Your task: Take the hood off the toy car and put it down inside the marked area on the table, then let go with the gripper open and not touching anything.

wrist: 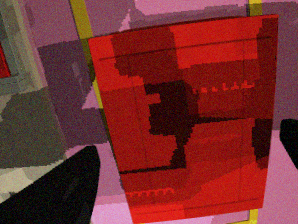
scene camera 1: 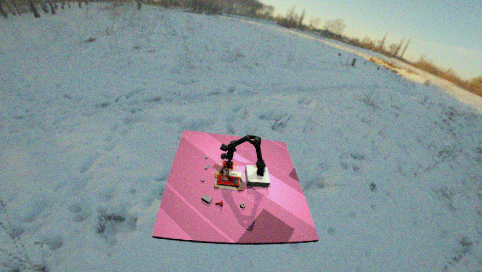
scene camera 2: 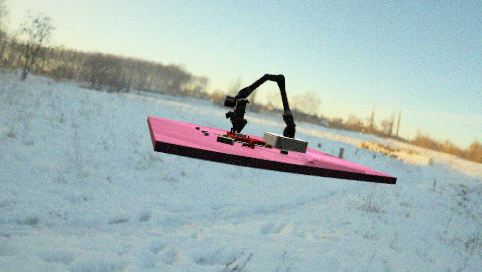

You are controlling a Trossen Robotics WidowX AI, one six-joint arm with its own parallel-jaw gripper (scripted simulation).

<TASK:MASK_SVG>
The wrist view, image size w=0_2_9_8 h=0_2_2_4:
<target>my gripper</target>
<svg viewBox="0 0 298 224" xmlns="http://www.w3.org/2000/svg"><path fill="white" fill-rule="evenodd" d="M96 145L82 148L81 151L77 151L69 159L63 161L59 167L52 168L44 176L33 181L33 184L27 185L27 188L15 193L15 196L1 201L0 224L90 224L90 216L92 216L93 206L96 204L98 176L100 176L101 165ZM282 120L281 125L279 125L279 140L281 140L283 147L285 147L283 149L286 149L286 152L289 153L294 167L298 169L298 120Z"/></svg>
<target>red hood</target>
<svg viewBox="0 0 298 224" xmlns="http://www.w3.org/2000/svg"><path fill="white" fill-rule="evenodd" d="M279 15L247 16L247 18L242 15L225 16L225 18L218 18L216 16L216 18L192 20L192 22L185 22L184 20L184 22L133 28L133 30L113 32L110 35L90 37L88 39L90 57L92 57L94 73L96 73L98 88L100 88L102 105L104 105L106 121L108 121L110 137L112 137L114 153L116 153L122 185L124 185L133 224L186 220L186 218L213 216L213 214L245 212L245 210L263 208L267 169L269 169L271 128L273 128L275 84L277 84L275 71L277 71Z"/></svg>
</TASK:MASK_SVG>
